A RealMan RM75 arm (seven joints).
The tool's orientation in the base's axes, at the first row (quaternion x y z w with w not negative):
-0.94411 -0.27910 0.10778 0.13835
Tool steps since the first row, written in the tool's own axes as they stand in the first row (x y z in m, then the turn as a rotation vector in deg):
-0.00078 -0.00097 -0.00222 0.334 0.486 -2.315
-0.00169 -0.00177 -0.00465 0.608 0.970 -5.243
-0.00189 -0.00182 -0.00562 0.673 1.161 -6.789
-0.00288 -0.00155 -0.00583 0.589 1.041 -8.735
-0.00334 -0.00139 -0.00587 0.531 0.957 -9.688
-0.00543 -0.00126 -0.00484 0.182 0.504 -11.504
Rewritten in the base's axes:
-0.00050 -0.00010 0.00249 1.166 -0.671 1.974
-0.00096 -0.00045 0.00515 2.453 -1.497 4.532
-0.00088 -0.00072 0.00610 3.036 -1.926 5.913
-0.00150 -0.00153 0.00633 3.453 -2.267 7.789
-0.00179 -0.00192 0.00638 3.632 -2.424 8.717
-0.00373 -0.00298 0.00563 3.630 -2.618 10.611

